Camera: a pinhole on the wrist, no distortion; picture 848 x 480 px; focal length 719.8 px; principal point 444.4 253.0 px. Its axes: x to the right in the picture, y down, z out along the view. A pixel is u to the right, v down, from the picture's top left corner.
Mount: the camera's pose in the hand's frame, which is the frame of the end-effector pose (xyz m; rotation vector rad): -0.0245 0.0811 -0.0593 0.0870 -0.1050 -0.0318
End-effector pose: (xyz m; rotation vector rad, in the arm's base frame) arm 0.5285 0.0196 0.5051 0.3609 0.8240 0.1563
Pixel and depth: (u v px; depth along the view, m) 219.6 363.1 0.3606
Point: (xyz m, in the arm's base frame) 0.6281 0.0001 0.8464
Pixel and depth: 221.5 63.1 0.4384
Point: 0.6475 -0.1880 0.8426
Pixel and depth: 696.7 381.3 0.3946
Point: 0.8387 0.0551 0.7161
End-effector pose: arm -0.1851 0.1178 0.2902 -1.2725 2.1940 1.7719
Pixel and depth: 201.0 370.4 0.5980
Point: -0.3058 0.7108 0.3625
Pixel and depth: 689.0 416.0 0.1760
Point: -0.3144 0.2125 0.3207
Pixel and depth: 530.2 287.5 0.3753
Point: -0.3516 0.3939 0.2424
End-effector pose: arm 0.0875 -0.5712 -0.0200 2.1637 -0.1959 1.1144
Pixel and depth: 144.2 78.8 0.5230
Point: 0.2167 -0.8305 -0.4599
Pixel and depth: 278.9 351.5 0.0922
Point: 0.0375 -0.6654 -0.0306
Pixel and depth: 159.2 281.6 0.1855
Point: 0.0611 -0.7224 -0.1181
